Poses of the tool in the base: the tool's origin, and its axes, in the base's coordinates. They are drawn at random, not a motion.
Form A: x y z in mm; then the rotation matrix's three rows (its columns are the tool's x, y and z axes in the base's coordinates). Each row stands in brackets.
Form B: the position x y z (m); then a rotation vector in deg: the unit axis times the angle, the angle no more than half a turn. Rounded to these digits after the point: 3 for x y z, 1 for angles.
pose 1, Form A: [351 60 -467], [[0.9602 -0.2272 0.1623], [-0.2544 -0.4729 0.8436], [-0.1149 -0.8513 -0.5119]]
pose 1, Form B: 0.351 0.060 -0.467 -119.2 19.5 -1.9
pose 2, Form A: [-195 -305 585], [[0.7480 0.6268 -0.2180], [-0.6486 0.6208 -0.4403], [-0.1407 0.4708 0.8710]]
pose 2, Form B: -0.195 -0.305 0.585 30.0 -2.5 -42.0
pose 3, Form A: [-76 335 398], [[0.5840 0.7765 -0.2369], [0.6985 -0.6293 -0.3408], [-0.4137 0.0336 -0.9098]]
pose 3, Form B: -0.076 0.335 0.398 149.1 70.4 -31.1
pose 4, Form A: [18 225 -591], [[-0.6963 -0.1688 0.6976], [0.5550 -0.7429 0.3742], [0.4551 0.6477 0.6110]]
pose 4, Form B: 0.018 0.225 -0.591 52.7 46.7 139.3
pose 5, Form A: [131 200 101], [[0.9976 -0.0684 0.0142], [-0.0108 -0.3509 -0.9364], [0.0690 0.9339 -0.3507]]
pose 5, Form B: 0.131 0.200 0.101 110.5 -3.2 3.4
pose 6, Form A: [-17 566 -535], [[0.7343 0.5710 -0.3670], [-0.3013 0.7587 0.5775], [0.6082 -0.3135 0.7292]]
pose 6, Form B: -0.017 0.566 -0.535 -29.5 -32.2 -28.8
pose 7, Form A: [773 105 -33], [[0.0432 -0.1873 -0.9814], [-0.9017 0.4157 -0.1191], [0.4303 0.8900 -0.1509]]
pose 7, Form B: 0.773 0.105 -0.033 59.3 -82.9 -42.0
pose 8, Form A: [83 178 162], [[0.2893 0.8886 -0.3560], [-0.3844 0.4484 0.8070], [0.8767 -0.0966 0.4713]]
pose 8, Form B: 0.083 0.178 0.162 -38.2 -52.1 -53.8
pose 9, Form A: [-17 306 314], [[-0.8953 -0.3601 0.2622], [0.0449 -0.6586 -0.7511], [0.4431 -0.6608 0.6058]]
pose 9, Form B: -0.017 0.306 0.314 33.3 -66.7 149.3
